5 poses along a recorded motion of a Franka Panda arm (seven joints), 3.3 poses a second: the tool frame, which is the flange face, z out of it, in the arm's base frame.
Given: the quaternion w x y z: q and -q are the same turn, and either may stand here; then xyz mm.
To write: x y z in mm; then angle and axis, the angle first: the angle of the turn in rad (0 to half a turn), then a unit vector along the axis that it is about. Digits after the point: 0 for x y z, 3 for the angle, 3 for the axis.
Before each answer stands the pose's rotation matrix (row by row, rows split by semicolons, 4 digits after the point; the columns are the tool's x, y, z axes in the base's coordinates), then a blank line. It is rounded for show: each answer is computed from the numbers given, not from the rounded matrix.
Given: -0.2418 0.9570 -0.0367 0.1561 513 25 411
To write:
0.9486 0.0052 0.3165; -0.1457 -0.8804 0.4513; 0.2810 -0.4742 -0.8343

513 25 411 2.653 -0.986 0.038 -0.161
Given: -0.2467 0.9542 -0.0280 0.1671 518 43 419
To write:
0.9426 0.0290 0.3327; -0.1359 -0.8767 0.4614; 0.3051 -0.4801 -0.8224

518 43 419 2.643 -0.985 0.029 -0.172
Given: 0.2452 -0.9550 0.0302 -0.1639 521 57 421
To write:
0.9444 0.0227 0.3279; -0.1381 -0.8779 0.4585; 0.2983 -0.4783 -0.8260

521 57 421 2.646 -0.985 0.031 -0.169
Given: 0.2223 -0.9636 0.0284 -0.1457 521 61 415
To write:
0.9559 0.0100 0.2934; -0.1195 -0.8996 0.4202; 0.2682 -0.4367 -0.8587

521 61 415 2.693 -0.988 0.029 -0.149
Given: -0.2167 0.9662 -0.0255 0.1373 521 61 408
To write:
0.9610 0.0102 0.2764; -0.1088 -0.9048 0.4117; 0.2543 -0.4258 -0.8684

521 61 408 2.705 -0.990 0.026 -0.141
